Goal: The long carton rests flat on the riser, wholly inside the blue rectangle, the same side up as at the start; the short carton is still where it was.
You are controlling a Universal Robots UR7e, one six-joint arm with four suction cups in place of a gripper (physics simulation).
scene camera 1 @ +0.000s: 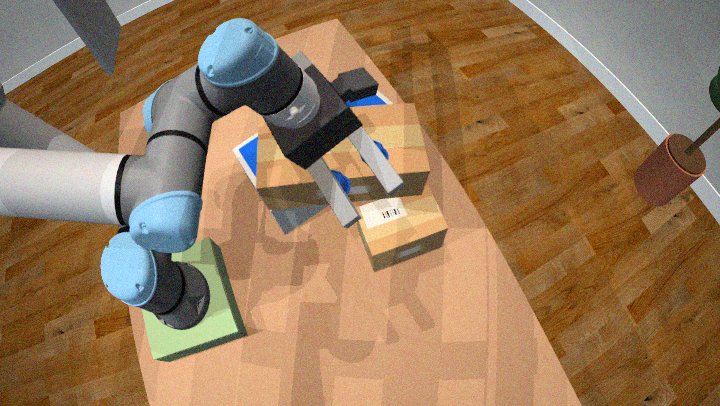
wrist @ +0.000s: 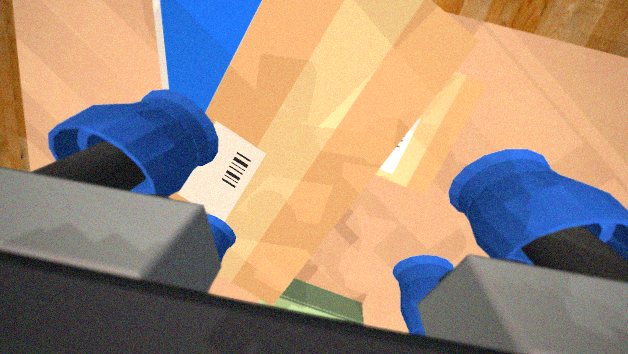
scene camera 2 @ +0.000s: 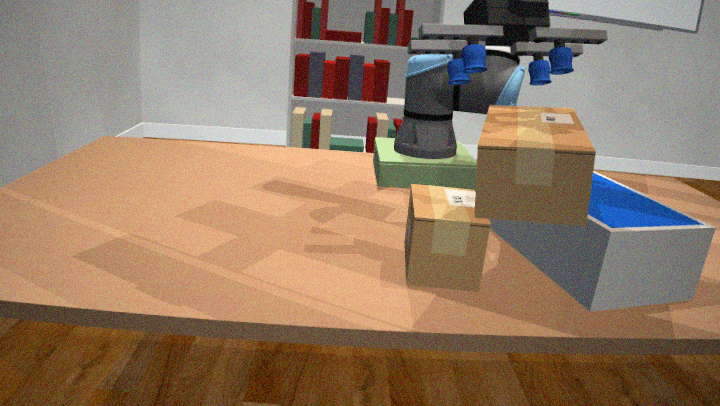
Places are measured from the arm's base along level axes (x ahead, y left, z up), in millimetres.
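Pixels of known places: hand, tool point: (wrist: 321, 214) (scene camera 2: 509, 76); arm's base, link origin: (scene camera 1: 181, 296) (scene camera 2: 424, 150).
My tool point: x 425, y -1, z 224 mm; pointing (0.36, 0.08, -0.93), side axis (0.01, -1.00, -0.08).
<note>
Ahead of a thing's pixels: the offset from my tool point to its top centre. Level surfaces: height alone.
The long carton @(20 mm ahead, 48 mm left, 51 mm down) (scene camera 1: 410, 156) (scene camera 2: 534, 186) (wrist: 300, 100) lies flat and askew across the riser @(21 mm ahead, 163 mm left, 169 mm down) (scene camera 1: 297, 219) (scene camera 2: 650, 267), label up, turned relative to the blue rectangle @(21 mm ahead, 163 mm left, 169 mm down) (scene camera 1: 248, 153) (scene camera 2: 625, 201) (wrist: 200, 40). It reaches past the rectangle and overhangs the riser's edge, towards the short carton's side. The short carton @(64 mm ahead, 96 mm right, 185 mm down) (scene camera 1: 408, 237) (scene camera 2: 446, 252) (wrist: 445, 135) stands on the table beside the riser, label up. My gripper (scene camera 1: 357, 166) (scene camera 2: 508, 65) (wrist: 330, 215) is open, with its four blue cups above the long carton, apart from it and holding nothing. The arm hides part of the long carton's top in scene camera 1.
The green base block (scene camera 1: 221, 322) (scene camera 2: 428, 176) (wrist: 330, 300) carries the arm on the table @(289 mm down) (scene camera 1: 453, 363) (scene camera 2: 176, 242). A bookshelf (scene camera 2: 291, 75) stands behind the table. A potted plant (scene camera 1: 665, 171) stands on the floor at the right in scene camera 1.
</note>
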